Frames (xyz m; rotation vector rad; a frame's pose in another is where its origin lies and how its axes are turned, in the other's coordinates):
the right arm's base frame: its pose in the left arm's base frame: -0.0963 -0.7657 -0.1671 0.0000 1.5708 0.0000
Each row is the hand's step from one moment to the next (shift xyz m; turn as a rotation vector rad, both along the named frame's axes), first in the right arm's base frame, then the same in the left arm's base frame.
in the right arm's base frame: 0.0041 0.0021 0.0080 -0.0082 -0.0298 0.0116
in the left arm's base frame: 0.0080 0.0021 -0.0041 0.0116 -0.0298 0.0082
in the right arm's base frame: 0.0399 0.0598 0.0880 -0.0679 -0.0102 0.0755
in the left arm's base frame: 0.0880 0.0598 -0.0399 0.0755 -0.0102 0.0679
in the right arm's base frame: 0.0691 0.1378 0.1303 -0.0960 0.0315 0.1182
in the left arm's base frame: 0.1303 0.1378 -0.0691 0.1182 0.0315 0.0960
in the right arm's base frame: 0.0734 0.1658 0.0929 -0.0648 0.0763 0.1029
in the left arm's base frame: 0.0929 0.1658 -0.0734 0.1029 0.0763 0.0648
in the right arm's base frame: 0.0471 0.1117 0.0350 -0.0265 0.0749 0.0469
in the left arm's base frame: 0.0350 0.1117 -0.0471 0.0469 0.0749 0.0265
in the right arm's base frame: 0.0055 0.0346 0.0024 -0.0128 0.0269 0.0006
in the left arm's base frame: 0.0024 0.0346 -0.0055 0.0006 0.0269 0.0128
